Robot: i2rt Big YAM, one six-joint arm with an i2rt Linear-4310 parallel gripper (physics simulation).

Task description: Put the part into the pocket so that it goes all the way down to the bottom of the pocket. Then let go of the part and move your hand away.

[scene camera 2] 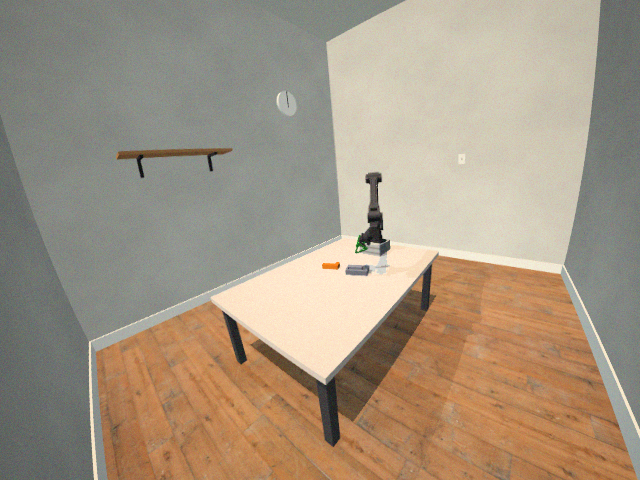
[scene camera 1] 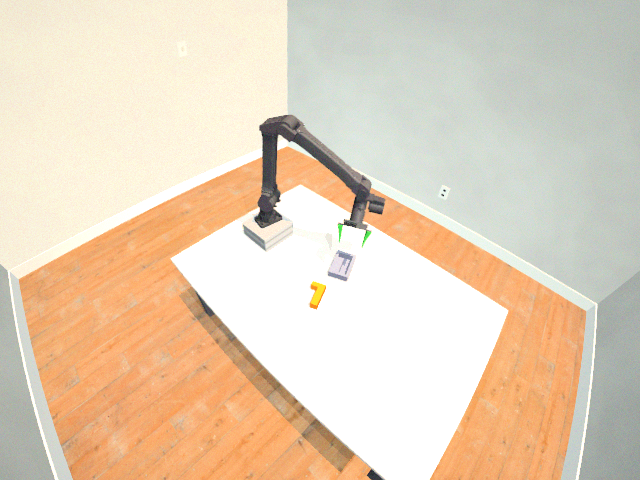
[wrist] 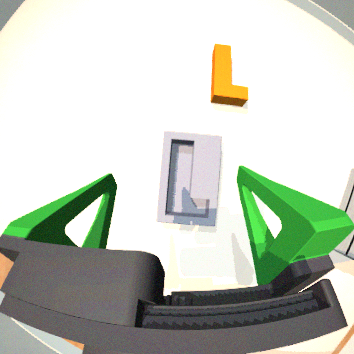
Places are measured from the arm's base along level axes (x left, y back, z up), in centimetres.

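Where they show: gripper, fingertip midpoint: (scene camera 2: 355,250) (scene camera 1: 350,245) (wrist: 173,175); arm's base, link origin: (scene camera 2: 377,241) (scene camera 1: 268,219).
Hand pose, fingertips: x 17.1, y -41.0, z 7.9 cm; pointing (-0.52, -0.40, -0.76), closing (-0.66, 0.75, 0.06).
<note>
Things, the pixels of their top centre, and the offset from my fingertips. "spot": a spot on its surface instead. Level surfaces: height alone.
- orange L-shaped part, top centre: (wrist: 230,68) (scene camera 1: 314,292) (scene camera 2: 330,263) dx -20.6, dy -4.3, dz -13.1 cm
- grey block, top centre: (wrist: 189,178) (scene camera 1: 342,262) (scene camera 2: 357,267) dx -1.1, dy +1.6, dz -12.4 cm
- block's L-shaped pocket, surface spot: (wrist: 184,165) spot: dx -2.4, dy -0.3, dz -15.6 cm
- white table, surface height: dz -16.1 cm
The orange L-shaped part (scene camera 1: 318,295) (scene camera 2: 330,266) (wrist: 221,75) lies flat on the table, apart from the grey block (scene camera 1: 338,277) (scene camera 2: 357,272) (wrist: 207,165). In the wrist view it is above and right of the block, its long arm pointing up and its short foot to the right. The block's L-shaped pocket (wrist: 184,165) is empty, with its long leg at the left and its foot at the lower right. My gripper (scene camera 1: 352,243) (scene camera 2: 360,250) (wrist: 173,175) is open and empty. It hangs above the table on the robot-base side of the block, its green fingers wide apart.
The arm's base stands on a grey layered plinth (scene camera 1: 268,235) (scene camera 2: 377,249) at one end of the white table (scene camera 1: 387,335) (scene camera 2: 310,310). A wooden shelf (scene camera 2: 175,152) and a round clock (scene camera 2: 286,103) are on the wall, away from the table.
</note>
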